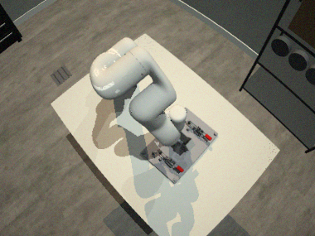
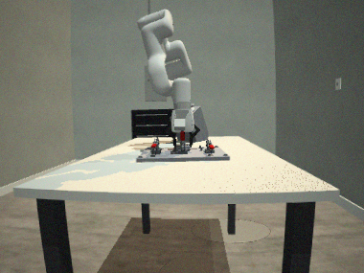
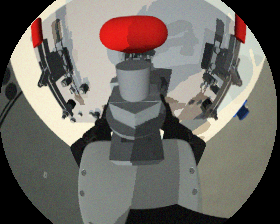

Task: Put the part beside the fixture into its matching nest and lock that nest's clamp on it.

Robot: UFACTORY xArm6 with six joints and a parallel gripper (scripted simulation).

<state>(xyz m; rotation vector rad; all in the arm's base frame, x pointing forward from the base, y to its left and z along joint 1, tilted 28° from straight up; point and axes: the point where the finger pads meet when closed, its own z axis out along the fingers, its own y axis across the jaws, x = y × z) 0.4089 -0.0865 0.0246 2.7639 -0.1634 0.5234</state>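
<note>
Now: hand 10 mm above the grey block part. From my hand the other things lie so: grey fixture plate: 50 mm ahead, 10 mm to the right, 40 mm below.
</note>
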